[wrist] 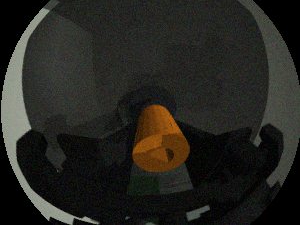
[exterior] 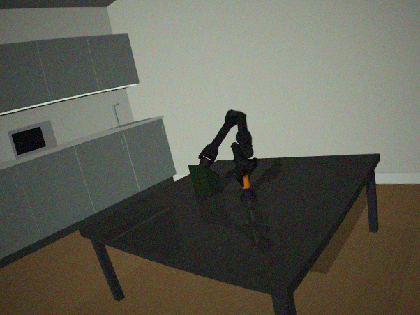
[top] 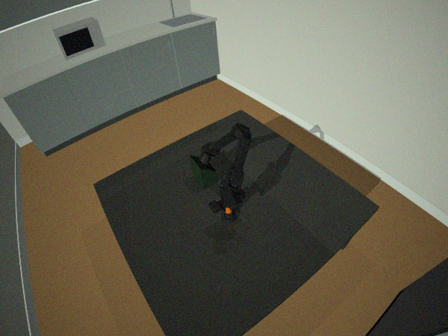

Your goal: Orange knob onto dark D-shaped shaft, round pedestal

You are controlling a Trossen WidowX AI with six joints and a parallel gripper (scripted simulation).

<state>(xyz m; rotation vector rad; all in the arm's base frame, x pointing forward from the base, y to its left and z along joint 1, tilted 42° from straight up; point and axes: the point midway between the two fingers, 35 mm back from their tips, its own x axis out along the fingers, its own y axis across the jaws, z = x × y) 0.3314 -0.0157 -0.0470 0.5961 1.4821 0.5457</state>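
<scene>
Right now my gripper tip is 2 cm below the orange knob. The rest, counted from my gripper tip: dark round pedestal 4 cm below.
</scene>
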